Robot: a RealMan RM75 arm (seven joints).
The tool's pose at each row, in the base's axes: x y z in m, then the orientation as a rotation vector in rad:
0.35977 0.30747 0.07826 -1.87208 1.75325 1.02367
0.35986 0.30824 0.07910 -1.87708 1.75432 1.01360
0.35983 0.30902 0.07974 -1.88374 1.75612 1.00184
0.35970 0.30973 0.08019 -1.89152 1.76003 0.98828
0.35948 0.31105 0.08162 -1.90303 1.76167 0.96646
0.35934 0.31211 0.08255 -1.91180 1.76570 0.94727
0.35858 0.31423 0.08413 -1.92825 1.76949 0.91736
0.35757 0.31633 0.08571 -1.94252 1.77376 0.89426
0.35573 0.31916 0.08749 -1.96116 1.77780 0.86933
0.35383 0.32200 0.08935 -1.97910 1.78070 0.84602
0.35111 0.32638 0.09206 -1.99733 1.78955 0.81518
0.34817 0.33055 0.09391 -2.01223 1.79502 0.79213
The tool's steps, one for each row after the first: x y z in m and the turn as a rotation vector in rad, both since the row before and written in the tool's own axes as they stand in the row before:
-0.00114 -0.00003 -0.00004 0.00386 0.00640 -0.00295
-0.00100 0.00004 0.00013 0.00397 0.00829 -0.00324
-0.00081 0.00011 0.00022 0.00424 0.01055 -0.00248
-0.00194 0.00029 -0.00002 0.00784 0.01417 -0.00684
-0.00141 0.00014 0.00011 0.00716 0.01296 -0.00389
-0.00262 0.00070 0.00048 0.00978 0.02088 -0.00829
-0.00262 0.00093 0.00046 0.00628 0.01787 -0.00579
-0.00332 0.00165 0.00090 0.00486 0.02112 -0.00731
-0.00341 0.00170 0.00078 0.00418 0.01974 -0.00743
-0.00519 0.00236 0.00117 0.00738 0.02533 -0.00495
-0.00455 0.00248 0.00161 0.00479 0.01925 -0.00468

